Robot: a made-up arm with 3 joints. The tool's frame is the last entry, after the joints. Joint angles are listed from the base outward. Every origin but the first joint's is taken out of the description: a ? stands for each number. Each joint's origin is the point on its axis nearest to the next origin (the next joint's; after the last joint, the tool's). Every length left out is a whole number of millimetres.
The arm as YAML. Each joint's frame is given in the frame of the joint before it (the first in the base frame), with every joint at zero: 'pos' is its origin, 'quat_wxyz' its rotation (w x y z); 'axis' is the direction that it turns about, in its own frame. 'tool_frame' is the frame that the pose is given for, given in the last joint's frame.
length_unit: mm
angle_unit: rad
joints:
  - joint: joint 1
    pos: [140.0, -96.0, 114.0]
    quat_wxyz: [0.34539, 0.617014, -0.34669, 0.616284]
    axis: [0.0, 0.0, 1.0]
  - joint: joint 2
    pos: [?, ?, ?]
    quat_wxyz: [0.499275, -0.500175, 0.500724, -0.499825]
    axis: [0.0, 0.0, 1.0]
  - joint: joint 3
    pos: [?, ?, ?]
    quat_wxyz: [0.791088, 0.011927, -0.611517, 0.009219]
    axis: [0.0, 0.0, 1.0]
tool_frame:
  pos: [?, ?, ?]
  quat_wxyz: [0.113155, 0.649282, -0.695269, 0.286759]
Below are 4 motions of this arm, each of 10 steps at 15 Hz.
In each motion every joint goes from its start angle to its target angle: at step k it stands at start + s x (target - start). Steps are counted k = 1, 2, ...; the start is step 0. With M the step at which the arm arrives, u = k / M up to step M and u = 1 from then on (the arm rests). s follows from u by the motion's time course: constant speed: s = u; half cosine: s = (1 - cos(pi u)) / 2; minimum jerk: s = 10 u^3 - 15 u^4 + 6 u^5.
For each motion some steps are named. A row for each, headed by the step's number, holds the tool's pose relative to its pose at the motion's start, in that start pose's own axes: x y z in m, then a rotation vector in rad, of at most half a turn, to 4 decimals.
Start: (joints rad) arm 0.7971 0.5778 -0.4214
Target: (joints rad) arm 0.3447 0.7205 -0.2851
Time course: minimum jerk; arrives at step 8
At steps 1, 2, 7, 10:
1: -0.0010 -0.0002 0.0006 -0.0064 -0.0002 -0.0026
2: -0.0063 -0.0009 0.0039 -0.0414 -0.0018 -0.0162
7: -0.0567 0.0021 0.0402 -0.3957 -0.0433 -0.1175
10: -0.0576 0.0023 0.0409 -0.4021 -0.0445 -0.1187

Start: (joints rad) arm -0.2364 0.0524 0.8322
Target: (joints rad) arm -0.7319 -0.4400 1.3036
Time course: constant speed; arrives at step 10
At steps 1, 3, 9, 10:
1: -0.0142 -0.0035 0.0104 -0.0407 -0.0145 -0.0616
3: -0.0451 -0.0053 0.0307 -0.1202 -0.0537 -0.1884
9: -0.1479 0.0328 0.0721 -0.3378 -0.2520 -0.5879
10: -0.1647 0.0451 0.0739 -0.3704 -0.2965 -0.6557

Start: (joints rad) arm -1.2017 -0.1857 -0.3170
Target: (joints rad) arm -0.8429 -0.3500 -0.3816
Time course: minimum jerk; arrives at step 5
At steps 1, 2, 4, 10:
1: 0.0045 0.0023 -0.0016 0.0138 0.0039 0.0193
2: 0.0244 0.0141 -0.0080 0.0737 0.0203 0.1079
4: 0.0679 0.0536 -0.0183 0.2052 0.0531 0.3328
10: 0.0715 0.0580 -0.0188 0.2165 0.0556 0.3545

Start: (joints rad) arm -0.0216 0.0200 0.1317
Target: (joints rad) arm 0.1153 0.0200 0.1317
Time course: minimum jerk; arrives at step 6
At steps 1, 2, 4, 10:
1: 0.0004 0.0003 -0.0007 0.0042 0.0006 0.0023
2: 0.0021 0.0016 -0.0044 0.0251 0.0037 0.0135
4: 0.0078 0.0067 -0.0162 0.0944 0.0139 0.0509
10: 0.0097 0.0088 -0.0204 0.1195 0.0176 0.0644

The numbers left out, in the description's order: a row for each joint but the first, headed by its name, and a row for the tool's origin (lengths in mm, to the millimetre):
joint 2: -140.0 133.0 0.0
joint 3: -6.0 37.0 0.0
tool: 306.0 -125.0 0.0

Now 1 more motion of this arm.
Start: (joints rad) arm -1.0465 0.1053 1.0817
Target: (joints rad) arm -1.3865 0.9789 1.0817
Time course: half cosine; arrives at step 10
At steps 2, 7, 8, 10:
2: 0.0073 -0.0074 -0.0148 0.0472 -0.0686 0.0331
7: 0.1127 -0.0314 -0.0974 0.3725 -0.5390 0.3497
8: 0.1356 -0.0296 -0.1040 0.4213 -0.6067 0.4115
10: 0.1561 -0.0266 -0.1080 0.4630 -0.6631 0.4673

